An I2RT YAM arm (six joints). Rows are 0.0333 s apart.
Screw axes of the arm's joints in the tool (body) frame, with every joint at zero. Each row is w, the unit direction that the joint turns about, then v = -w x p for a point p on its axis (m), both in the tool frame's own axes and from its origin. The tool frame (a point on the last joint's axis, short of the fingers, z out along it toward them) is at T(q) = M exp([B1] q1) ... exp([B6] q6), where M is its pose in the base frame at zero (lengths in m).
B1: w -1 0 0 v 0 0.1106 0
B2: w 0 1 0 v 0.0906 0 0.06
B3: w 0 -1 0 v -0.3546 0 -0.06
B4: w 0 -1 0 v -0.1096 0 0
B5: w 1 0 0 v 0 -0.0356 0
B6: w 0 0 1 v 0 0 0
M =
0 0 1 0.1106
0 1 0 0
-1 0 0 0.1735
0 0 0 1
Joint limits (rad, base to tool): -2.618..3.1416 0..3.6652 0..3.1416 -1.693..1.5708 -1.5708..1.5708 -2.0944..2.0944
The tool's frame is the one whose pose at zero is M.
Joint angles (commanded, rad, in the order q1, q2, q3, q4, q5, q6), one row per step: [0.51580 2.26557 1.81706 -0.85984 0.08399 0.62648]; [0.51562 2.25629 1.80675 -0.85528 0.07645 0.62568]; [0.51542 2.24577 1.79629 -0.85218 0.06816 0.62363]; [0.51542 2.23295 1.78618 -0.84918 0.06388 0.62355]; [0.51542 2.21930 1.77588 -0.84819 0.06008 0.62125]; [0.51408 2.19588 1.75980 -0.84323 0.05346 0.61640]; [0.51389 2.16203 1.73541 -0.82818 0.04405 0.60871]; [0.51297 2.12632 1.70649 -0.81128 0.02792 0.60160]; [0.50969 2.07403 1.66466 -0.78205 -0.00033 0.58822]
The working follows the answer.
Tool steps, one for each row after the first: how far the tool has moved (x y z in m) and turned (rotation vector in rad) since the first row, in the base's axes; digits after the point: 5 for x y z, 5 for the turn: [-0.00145 -0.00061 0.00139 0.00786 0.00047 0.00256]; [-0.00313 -0.00133 0.00322 0.01583 0.00153 0.00652]; [-0.00487 -0.00214 0.00614 0.02220 -0.00142 0.00778]; [-0.00687 -0.00312 0.00929 0.02690 -0.00356 0.01104]; [-0.00957 -0.00508 0.01515 0.03713 -0.01156 0.01630]; [-0.01345 -0.00698 0.02338 0.05472 -0.02925 0.02648]; [-0.01801 -0.00936 0.03100 0.07752 -0.04329 0.03753]; [-0.02423 -0.01336 0.04208 0.11577 -0.06707 0.05681]
Tool pose at each row, in the base's axes (x y z in m, rotation vector in rad; rounded; the steps above come from the unrounded poses): [0.40528 0.22636 0.15841 0.17488 2.86866 0.10345]; [0.40383 0.22575 0.15979 0.17279 2.86938 0.11521]; [0.40215 0.22503 0.16162 0.16877 2.87080 0.12737]; [0.40041 0.22422 0.16455 0.16792 2.86790 0.13692]; [0.39841 0.22324 0.16770 0.16394 2.86604 0.14440]; [0.39571 0.22129 0.17355 0.15761 2.85838 0.16043]; [0.39184 0.21938 0.18179 0.14480 2.84118 0.18821]; [0.38727 0.21700 0.18940 0.13215 2.82714 0.22317]; [0.38105 0.21300 0.20049 0.11000 2.80243 0.28137]

